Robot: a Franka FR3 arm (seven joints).
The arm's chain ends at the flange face. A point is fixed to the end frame.
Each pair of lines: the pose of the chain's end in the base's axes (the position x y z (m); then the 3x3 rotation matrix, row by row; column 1 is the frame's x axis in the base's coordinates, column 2 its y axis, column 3 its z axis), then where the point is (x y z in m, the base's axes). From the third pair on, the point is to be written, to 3 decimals.
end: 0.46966 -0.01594 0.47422; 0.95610 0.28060 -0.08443; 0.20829 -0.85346 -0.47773; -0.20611 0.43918 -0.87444
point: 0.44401 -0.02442 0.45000
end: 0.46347 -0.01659 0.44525; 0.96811 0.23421 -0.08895; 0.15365 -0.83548 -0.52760; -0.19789 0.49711 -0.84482
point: 0.43793 -0.02546 0.42105
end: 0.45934 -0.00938 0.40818; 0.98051 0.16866 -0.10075; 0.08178 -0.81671 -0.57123; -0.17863 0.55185 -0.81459
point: 0.434 -0.018 0.384
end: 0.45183 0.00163 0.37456; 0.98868 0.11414 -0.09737; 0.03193 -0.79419 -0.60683; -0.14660 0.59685 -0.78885
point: 0.427 -0.007 0.350
